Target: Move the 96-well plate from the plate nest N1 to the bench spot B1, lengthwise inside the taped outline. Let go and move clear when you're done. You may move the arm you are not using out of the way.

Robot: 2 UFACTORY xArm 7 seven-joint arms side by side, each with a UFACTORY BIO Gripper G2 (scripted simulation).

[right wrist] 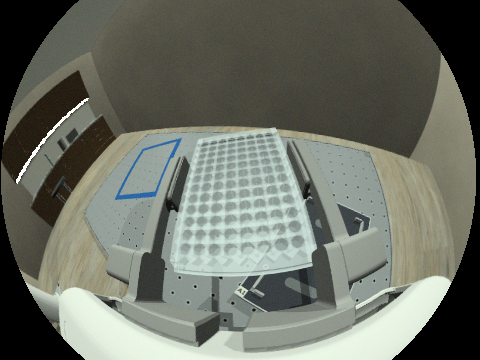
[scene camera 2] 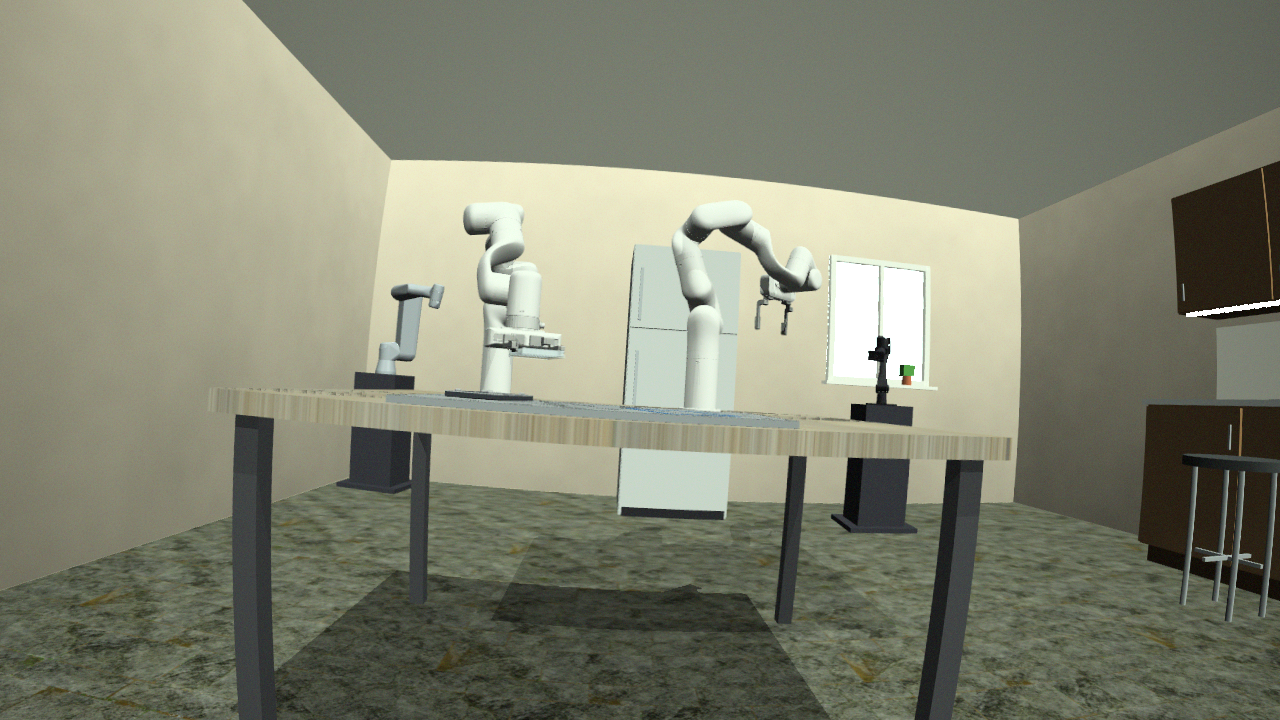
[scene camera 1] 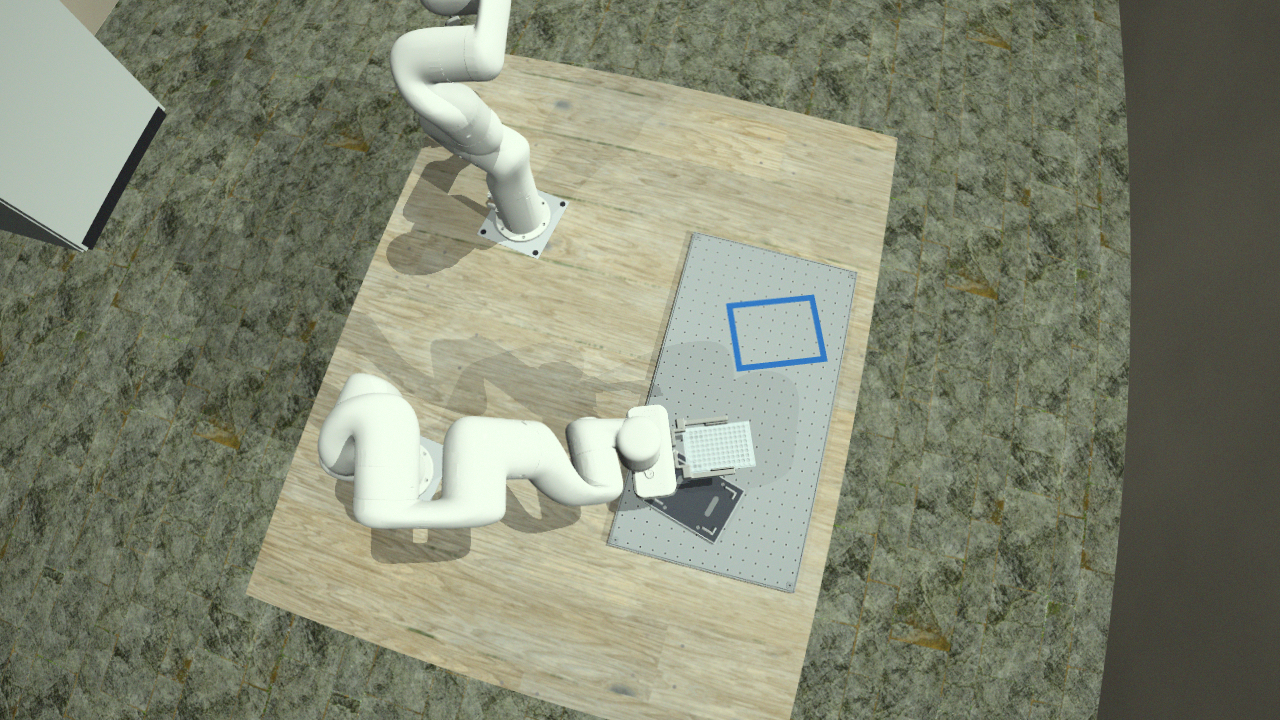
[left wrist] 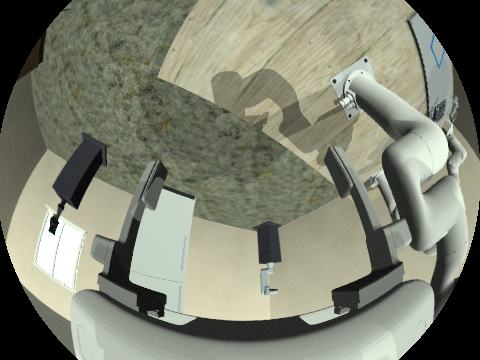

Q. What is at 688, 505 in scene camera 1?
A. A dark plate nest.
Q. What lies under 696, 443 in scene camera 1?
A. A clear 96-well plate.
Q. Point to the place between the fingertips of my right gripper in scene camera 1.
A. At 731, 444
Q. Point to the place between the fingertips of my right gripper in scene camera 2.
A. At 538, 348
